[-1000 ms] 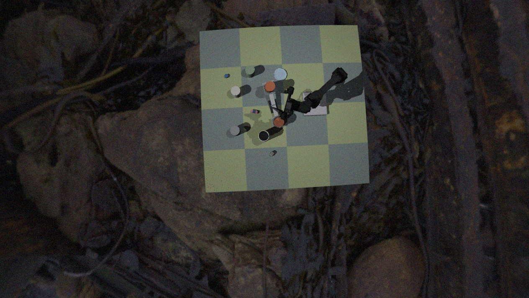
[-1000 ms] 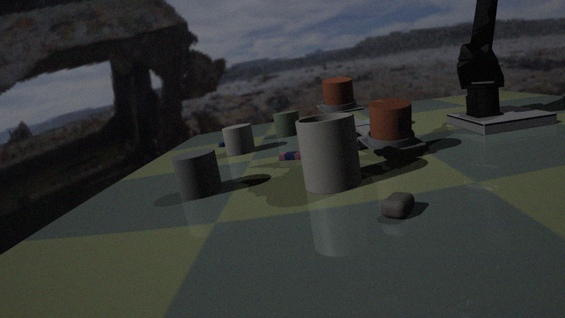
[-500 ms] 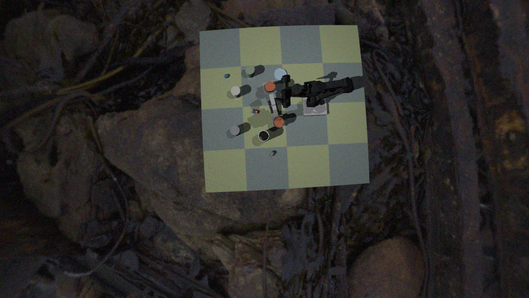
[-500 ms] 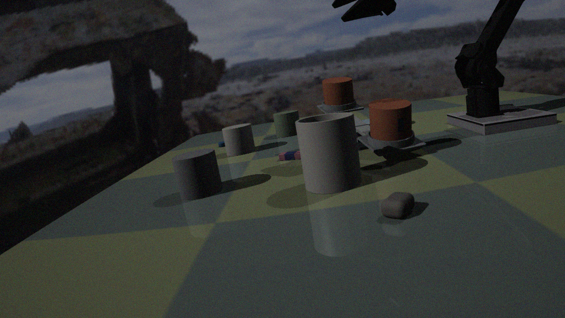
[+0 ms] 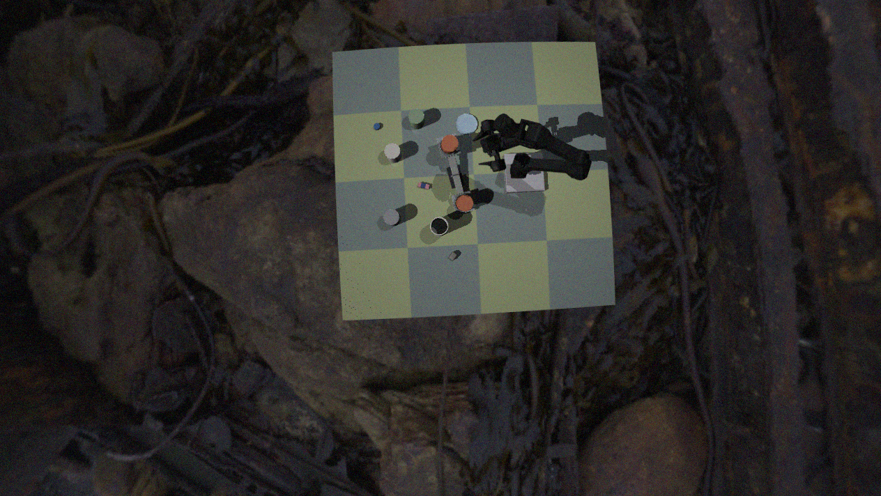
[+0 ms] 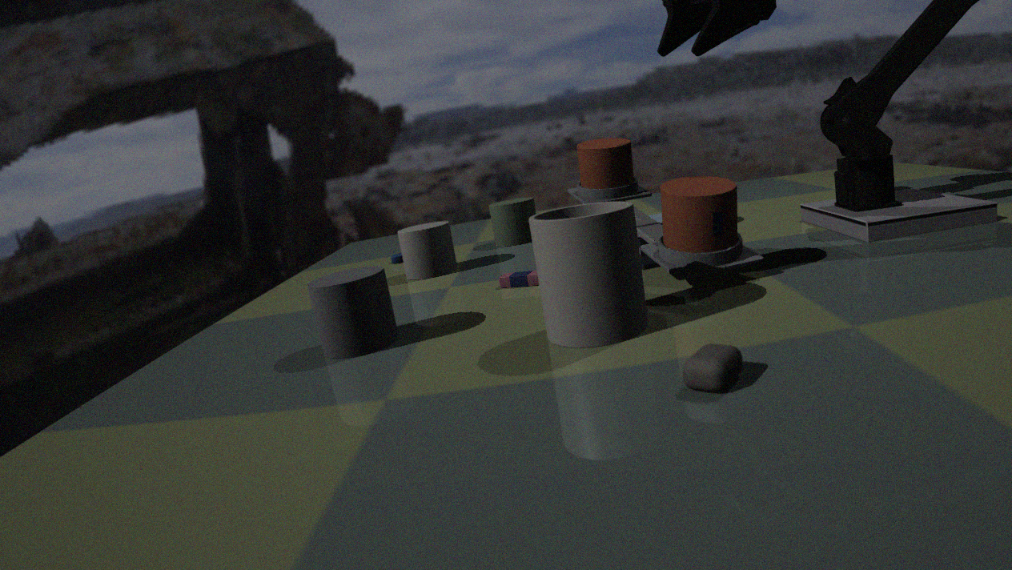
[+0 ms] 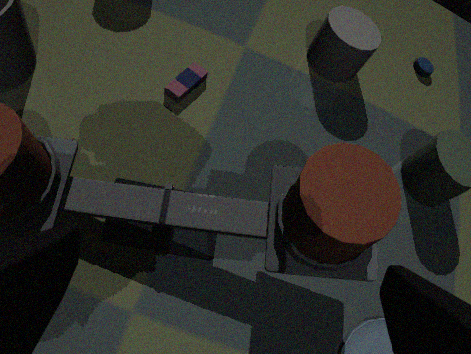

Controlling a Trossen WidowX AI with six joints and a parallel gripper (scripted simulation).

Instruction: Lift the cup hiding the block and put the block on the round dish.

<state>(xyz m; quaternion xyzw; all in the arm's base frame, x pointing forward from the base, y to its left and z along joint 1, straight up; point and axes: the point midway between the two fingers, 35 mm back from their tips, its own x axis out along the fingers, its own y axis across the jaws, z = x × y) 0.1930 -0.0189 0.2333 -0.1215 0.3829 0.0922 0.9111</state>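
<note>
Now: gripper tip 3 cm short of the grey block, 17 cm to the right of it and 19 cm above it. The rest, counted from my gripper tip: pale blue round dish (2 cm ahead, 21 cm to the right, 23 cm below); small balance (7 cm ahead, 4 cm to the left, 19 cm below); pink-blue eraser (22 cm ahead, 8 cm to the left, 23 cm below).
</note>
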